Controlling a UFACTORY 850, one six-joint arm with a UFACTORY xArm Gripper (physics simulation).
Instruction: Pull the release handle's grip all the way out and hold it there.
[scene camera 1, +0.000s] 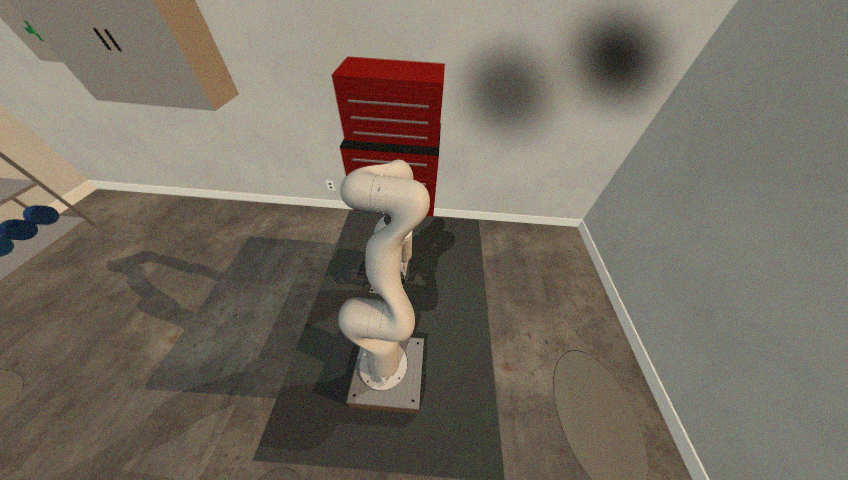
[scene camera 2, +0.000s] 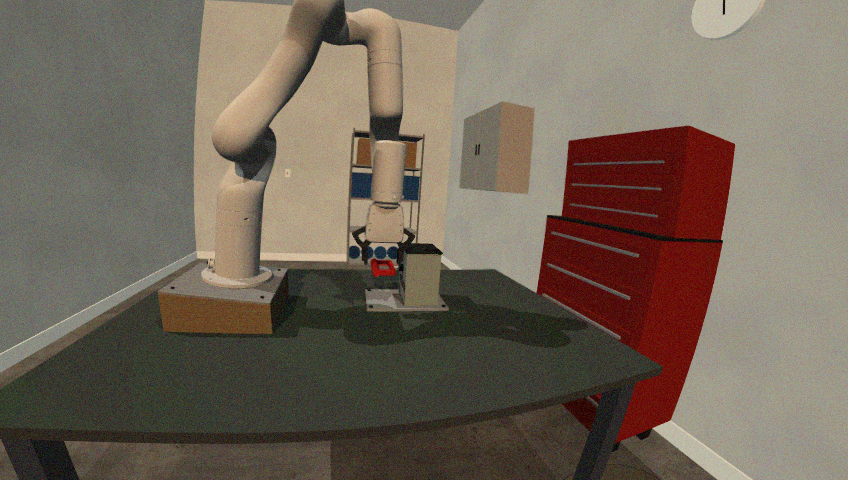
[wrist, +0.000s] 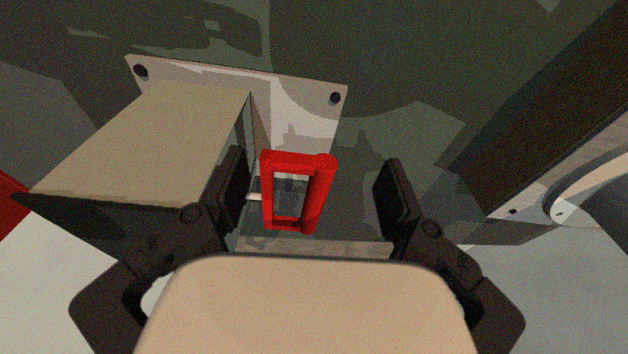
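The release handle's red frame-shaped grip (scene camera 2: 383, 274) (wrist: 320, 195) stands out from the side of a beige box housing (scene camera 2: 422, 282) (wrist: 145, 145), with a short pale rod visible between them in the wrist view. The housing stands on a light base plate (scene camera 2: 380, 300) (wrist: 305, 105) with dark bolts. My gripper (scene camera 2: 383, 259) (wrist: 314, 168) is open and empty, pointing down. In the wrist view the grip shows between the two fingers, nearer the left one, which is beside the housing's face. In scene camera 1 the arm mostly hides the handle and gripper.
The arm's base stands on a wooden block (scene camera 1: 410, 392) (scene camera 2: 217, 313) on the dark table (scene camera 1: 458, 380) (scene camera 2: 333, 380). A red tool cabinet (scene camera 1: 389, 89) (scene camera 2: 624, 190) stands beyond the table. A shelf rack (scene camera 2: 351, 208) is at the back.
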